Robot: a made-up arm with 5 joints.
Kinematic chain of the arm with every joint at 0, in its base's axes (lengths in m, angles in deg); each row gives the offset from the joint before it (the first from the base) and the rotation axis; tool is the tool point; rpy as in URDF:
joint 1: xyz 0 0 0.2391 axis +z
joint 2: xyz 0 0 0 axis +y
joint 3: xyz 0.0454 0 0.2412 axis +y
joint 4: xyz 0.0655 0 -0.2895 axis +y
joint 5: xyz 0.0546 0 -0.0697 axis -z
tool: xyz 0 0 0 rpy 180 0 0
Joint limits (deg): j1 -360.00..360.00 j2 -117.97..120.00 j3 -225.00..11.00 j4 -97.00..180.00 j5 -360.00..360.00
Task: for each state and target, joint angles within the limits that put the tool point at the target. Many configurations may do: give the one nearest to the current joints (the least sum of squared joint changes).
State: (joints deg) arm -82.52 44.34 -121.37 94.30 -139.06
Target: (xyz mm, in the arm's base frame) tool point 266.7 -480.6 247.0
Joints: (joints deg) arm -60.97 52.43 -125.48 88.00 -139.06
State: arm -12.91 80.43 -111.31 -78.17 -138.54
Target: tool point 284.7 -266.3 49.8
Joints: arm -43.09 73.14 -77.75 -97.00 -138.54
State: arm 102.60 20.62 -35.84 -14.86 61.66
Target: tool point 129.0 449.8 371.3
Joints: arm 74.00 15.91 -70.48 -15.17 61.66
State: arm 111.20 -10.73 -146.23 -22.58 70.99
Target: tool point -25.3 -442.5 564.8
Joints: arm 86.73 -40.00 -184.41 -41.30 70.99
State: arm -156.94 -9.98 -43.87 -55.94 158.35
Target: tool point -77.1 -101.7 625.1
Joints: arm -127.17 -41.98 -53.33 -64.37 158.35
